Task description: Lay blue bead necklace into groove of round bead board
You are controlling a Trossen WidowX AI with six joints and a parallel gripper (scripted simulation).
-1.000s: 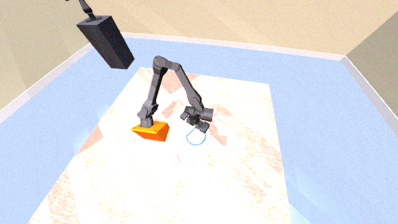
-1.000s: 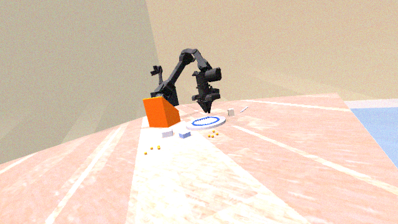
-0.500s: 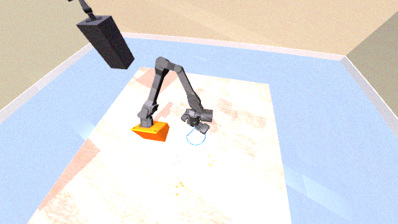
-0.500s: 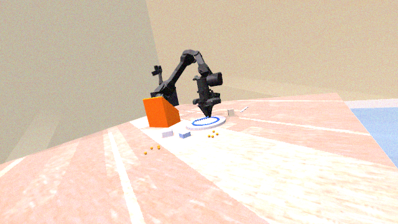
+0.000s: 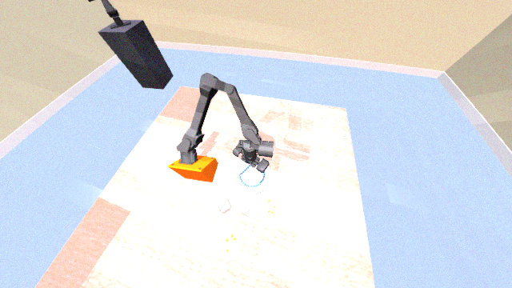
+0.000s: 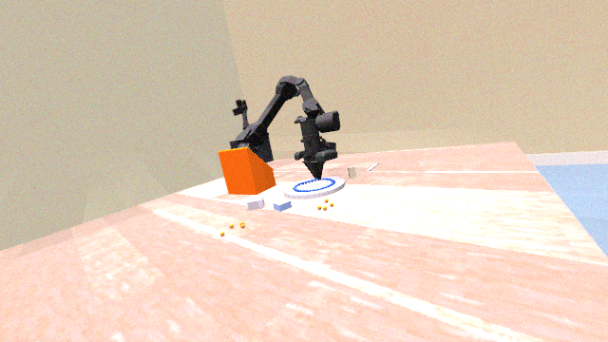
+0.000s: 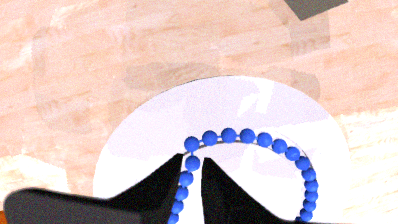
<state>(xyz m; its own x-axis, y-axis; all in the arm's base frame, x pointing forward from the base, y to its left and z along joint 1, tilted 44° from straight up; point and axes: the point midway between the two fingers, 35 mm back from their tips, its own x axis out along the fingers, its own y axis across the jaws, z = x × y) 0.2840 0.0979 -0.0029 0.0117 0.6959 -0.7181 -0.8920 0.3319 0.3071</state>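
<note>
The round white bead board lies 50 mm to the right of my gripper tip, 10 mm below it and 10 mm ahead of it. From my gripper tip the other things lie so: white block (220 mm to the right, 90 mm behind); then light blue cube (220 mm to the right, 10 mm below, 10 mm ahead); then beige cube (100 mm ahead, 80 mm to the left).
</note>
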